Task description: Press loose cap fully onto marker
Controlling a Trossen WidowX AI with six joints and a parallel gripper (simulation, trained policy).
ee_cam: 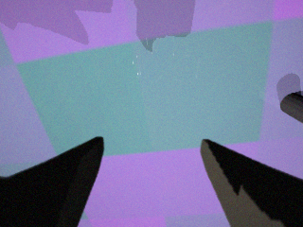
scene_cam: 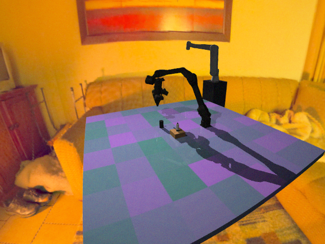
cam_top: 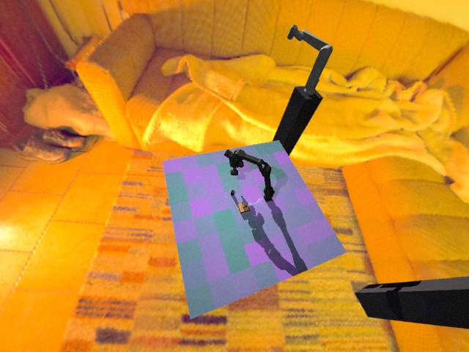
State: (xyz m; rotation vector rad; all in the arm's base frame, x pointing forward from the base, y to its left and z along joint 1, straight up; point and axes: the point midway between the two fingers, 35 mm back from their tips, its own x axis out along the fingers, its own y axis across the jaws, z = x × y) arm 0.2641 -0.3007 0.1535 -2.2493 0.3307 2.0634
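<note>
Now: the dark cap 40 mm ahead of my gripper tip, 180 mm to the left of it and 90 mm below it. Round my gripper tip: tan holder block 10 mm behind, 340 mm to the left, 100 mm below.
</note>
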